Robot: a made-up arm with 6 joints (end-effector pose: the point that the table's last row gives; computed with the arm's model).
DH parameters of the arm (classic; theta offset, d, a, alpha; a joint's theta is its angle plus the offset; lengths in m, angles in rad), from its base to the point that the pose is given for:
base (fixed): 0 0 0 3.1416
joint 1: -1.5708 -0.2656 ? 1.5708
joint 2: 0 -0.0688 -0.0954 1.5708
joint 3: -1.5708 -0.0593 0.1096 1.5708
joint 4: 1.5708 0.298 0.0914 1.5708
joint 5: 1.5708 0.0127 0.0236 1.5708
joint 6: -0.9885 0 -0.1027 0
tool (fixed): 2.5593 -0.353 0 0
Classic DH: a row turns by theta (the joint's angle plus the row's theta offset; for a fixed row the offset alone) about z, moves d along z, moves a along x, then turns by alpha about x.
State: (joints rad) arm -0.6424 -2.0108 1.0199 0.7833 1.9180 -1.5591
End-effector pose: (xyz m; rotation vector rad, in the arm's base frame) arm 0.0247 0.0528 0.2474 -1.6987 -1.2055 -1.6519
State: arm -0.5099 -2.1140 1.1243 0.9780 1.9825 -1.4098
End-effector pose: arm 0.0058 0.0437 0.1918 -1.7502 -0.5369 -1.6989
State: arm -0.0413 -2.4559 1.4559 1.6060 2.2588 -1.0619
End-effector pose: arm 0.0206 0.2634 0.0821 -0.8215 1.2041 -1.7563
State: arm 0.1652 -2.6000 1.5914 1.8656 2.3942 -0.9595
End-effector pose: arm 0.1483 0.3652 0.1436 -0.1049 1.6264 -1.7136
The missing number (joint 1, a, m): 0.0937
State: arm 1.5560 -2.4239 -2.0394 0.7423 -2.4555 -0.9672
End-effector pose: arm -0.2613 0.3119 0.1583 -0.2593 1.6667 -0.7232
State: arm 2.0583 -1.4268 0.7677 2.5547 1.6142 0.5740
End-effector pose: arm 0.2229 -0.1282 0.1596 2.2536 1.4474 -1.0885
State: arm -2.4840 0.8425 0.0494 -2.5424 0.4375 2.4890
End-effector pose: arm -0.1390 0.0292 0.5802 -0.2355 2.2539 1.8159
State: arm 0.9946 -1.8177 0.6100 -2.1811 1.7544 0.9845
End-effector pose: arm 0.3814 -0.0975 0.4135 2.7625 0.1551 0.4685
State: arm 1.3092 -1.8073 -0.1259 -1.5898 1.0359 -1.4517
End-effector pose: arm 0.2460 0.0707 0.1681 1.7786 1.9890 -0.0423
